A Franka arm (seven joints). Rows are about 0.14 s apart.
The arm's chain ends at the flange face. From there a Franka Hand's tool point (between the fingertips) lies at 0.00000 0.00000 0.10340 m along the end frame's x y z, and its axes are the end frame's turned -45 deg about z.
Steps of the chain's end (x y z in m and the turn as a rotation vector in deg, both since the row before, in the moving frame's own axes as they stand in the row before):
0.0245, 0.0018, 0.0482, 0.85, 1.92, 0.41
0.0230, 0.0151, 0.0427, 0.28, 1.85, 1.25
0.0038, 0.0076, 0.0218, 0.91, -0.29, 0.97
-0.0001, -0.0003, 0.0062, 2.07, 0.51, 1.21
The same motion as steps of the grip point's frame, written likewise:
0.0196, 0.0200, 0.0481, -0.76, 1.96, 0.41
0.0083, 0.0290, 0.0426, -1.11, 1.51, 1.25
-0.0019, 0.0065, 0.0218, 0.85, 0.44, 0.97
0.0035, -0.0022, 0.0061, 1.10, 1.82, 1.21

